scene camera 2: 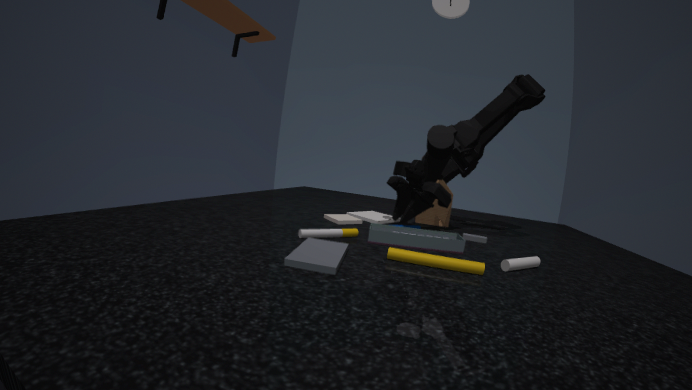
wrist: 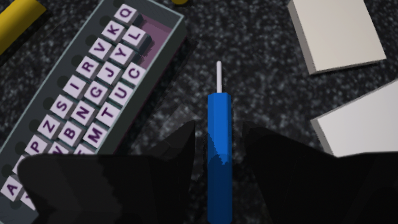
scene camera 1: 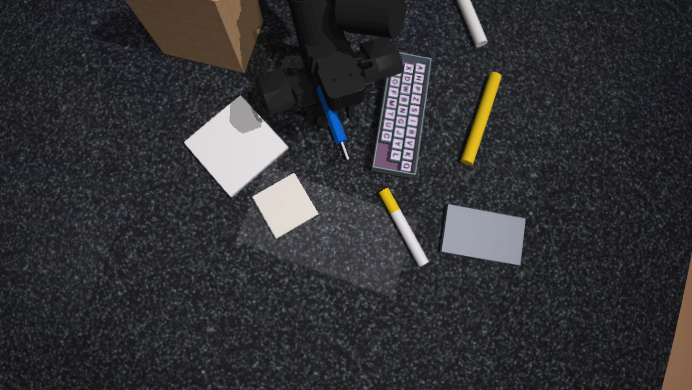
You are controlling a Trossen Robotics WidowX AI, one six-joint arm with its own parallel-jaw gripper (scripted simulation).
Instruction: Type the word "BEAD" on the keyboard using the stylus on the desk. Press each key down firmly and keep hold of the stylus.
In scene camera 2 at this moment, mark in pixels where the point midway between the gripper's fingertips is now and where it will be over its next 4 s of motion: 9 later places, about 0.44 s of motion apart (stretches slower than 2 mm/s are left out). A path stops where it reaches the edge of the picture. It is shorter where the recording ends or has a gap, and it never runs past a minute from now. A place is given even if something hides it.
My gripper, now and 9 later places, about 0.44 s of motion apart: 397,221; 396,225; 396,228; 396,229; 397,223; 398,209; 397,208; 396,206; 400,203; 409,197
